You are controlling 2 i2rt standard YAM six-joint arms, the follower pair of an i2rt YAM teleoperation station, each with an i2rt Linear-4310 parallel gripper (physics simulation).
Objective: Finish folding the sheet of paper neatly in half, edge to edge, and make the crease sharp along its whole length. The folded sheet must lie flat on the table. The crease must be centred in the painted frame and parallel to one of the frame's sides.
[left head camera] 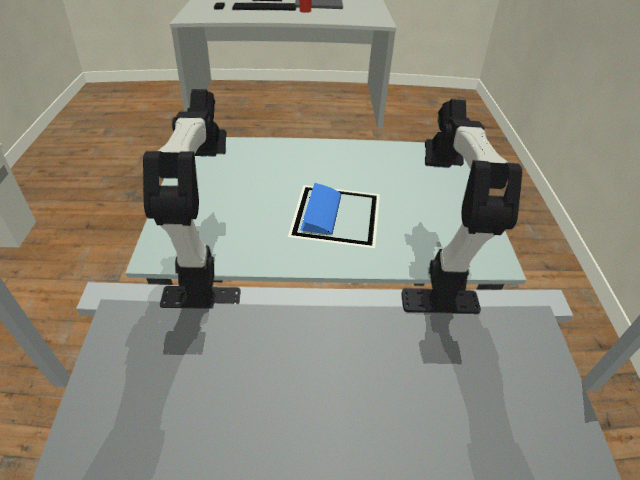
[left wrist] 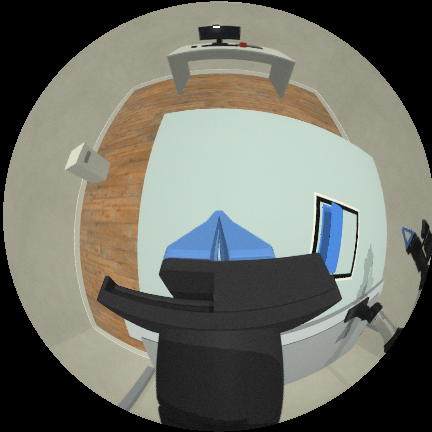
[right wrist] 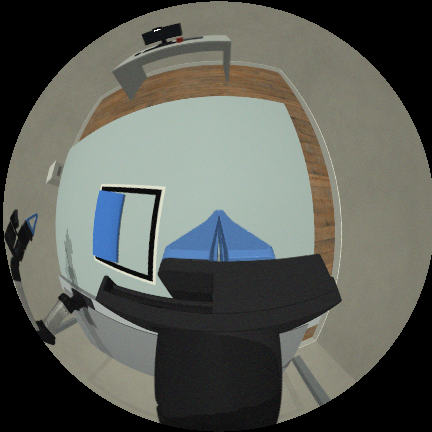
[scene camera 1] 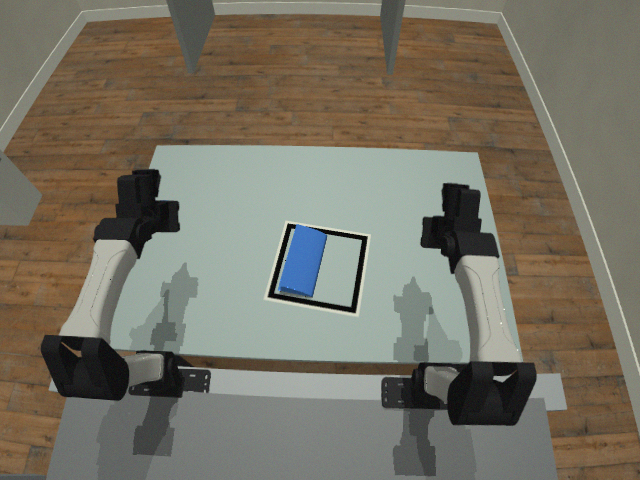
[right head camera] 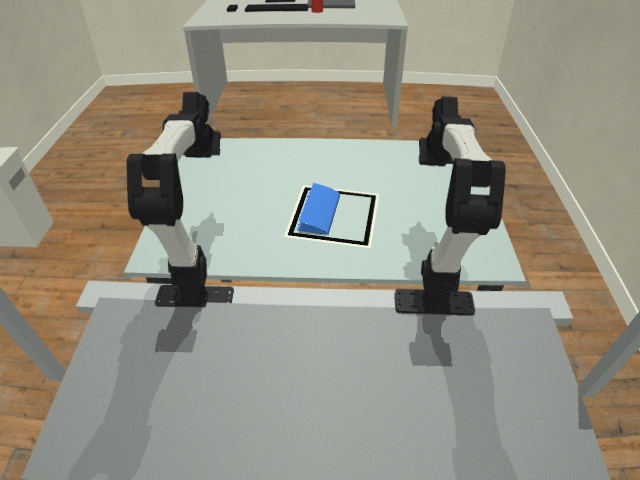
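Note:
The blue sheet [left head camera: 321, 209] [right head camera: 319, 208] [scene camera 1: 303, 260] [left wrist: 336, 235] [right wrist: 108, 225] is folded over loosely inside the painted frame [left head camera: 371, 219] [right head camera: 370, 219] [scene camera 1: 360, 273] [right wrist: 155, 230]. Its rounded fold runs near the frame's middle, roughly parallel to the frame's left and right sides. The upper layer bulges, and its left free edge stands raised above the lower layer. My left gripper [left wrist: 218, 216] is shut and empty, above the table to the left of the sheet. My right gripper [right wrist: 218, 215] is shut and empty, above the table to the right. Their fingertips are hidden in both head views.
The pale green table [left head camera: 268, 165] [scene camera 1: 222, 186] carries the frame, with arm shadows on both sides. A grey surface [left head camera: 330, 392] and the arm mounting rail [left head camera: 320, 298] lie at its near side. A grey desk [left head camera: 279, 20] stands at the back, and a white box [left wrist: 85, 162] stands at the left.

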